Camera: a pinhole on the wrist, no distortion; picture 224 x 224 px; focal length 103.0 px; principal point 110.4 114.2 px. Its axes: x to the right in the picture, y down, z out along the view. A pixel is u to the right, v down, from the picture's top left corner.
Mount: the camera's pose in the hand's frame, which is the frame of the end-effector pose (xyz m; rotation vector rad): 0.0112 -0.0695 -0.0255 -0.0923 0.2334 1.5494
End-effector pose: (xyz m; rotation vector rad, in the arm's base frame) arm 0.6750 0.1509 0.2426 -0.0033 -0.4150 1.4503
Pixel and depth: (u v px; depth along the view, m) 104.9 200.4 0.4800
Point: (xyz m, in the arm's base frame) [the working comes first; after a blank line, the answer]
In the camera's frame: -0.0256 0.4017 0.4800

0.5072 -0.2977 0.5936
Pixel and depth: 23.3 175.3 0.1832
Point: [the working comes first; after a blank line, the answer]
In the camera's frame: -0.1549 0.1087 0.1832

0.7896 0.0011 0.4465
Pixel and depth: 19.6 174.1 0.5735
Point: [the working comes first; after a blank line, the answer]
In the camera's frame: -0.5056 0.3335 0.5735

0.8942 -0.3320 0.8982
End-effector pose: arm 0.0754 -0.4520 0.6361 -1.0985 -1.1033 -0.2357
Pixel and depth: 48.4 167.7 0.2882
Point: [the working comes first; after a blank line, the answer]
In the camera's frame: -0.1735 0.1497 0.2882

-0.2735 -0.3323 0.6557
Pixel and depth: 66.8 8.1 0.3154
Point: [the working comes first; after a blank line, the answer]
In the camera's frame: -0.1335 -0.3249 0.3154

-0.0077 -0.1726 1.0182
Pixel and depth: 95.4 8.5 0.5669
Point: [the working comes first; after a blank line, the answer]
In the camera's frame: -0.0826 -0.5818 0.5669

0.0624 0.1394 1.1901
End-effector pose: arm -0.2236 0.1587 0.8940 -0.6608 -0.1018 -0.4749
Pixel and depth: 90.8 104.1 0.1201
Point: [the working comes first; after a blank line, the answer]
In the camera's frame: -0.0229 -0.0118 0.1201

-0.2189 0.1574 1.0154
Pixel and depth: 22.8 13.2 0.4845
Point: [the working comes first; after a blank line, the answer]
In the camera's frame: -0.4121 -0.4751 0.4845

0.0974 -0.0115 1.6240
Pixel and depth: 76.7 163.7 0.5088
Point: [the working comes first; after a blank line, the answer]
In the camera's frame: -0.1665 0.2445 0.5088

-0.4150 0.4700 1.3335
